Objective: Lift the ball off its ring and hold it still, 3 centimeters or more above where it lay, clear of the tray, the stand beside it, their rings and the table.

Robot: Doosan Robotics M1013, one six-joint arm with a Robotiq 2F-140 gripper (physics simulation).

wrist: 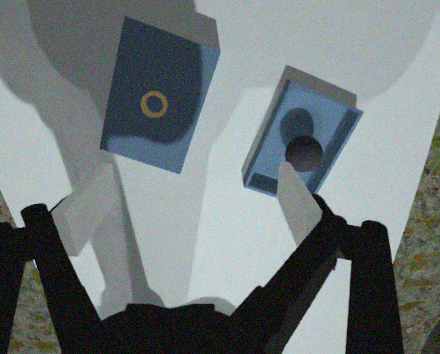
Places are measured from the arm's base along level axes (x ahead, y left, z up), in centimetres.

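Pixels of known places: gripper, fingertip midpoint: (pixel 196 180).
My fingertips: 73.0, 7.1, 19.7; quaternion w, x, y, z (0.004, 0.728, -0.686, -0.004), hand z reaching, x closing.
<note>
For each thing: its top centre in the pictures, then the offset to it from my fingertips, as dx, dy, dz. "*": a spot on its surface instead. Level surfaces: height alone.
- dark ball, top centre: (pixel 309 160) -4.9, -15.9, -18.2
- blue walled tray, top centre: (pixel 301 151) -4.9, -15.9, -22.5
- orange ring, surface spot: (pixel 154 104) * +2.0, +7.4, -19.6
- white table, surface height: dz -25.3
The dark ball (pixel 304 153) is at the right of the wrist view, inside the blue walled tray (pixel 345 132), towards its near end. The ball's own ring does not show. A round shadow lies on the tray floor just beyond the ball. The blue stand (pixel 135 60) is at the upper left, with an orange ring (pixel 154 104) on its flat top and no ball on it. My gripper (pixel 196 180) is wide open with nothing between its fingers. Its right fingertip overlaps the ball's lower left edge and the tray's near end in the view; the height between them cannot be told.
The white table (pixel 225 210) lies under the tray and the stand, with grey shadows of the arm across it. A strip of table separates stand and tray. Mottled stone-like floor (pixel 417 280) shows beyond the table's right edge and at the lower left.
</note>
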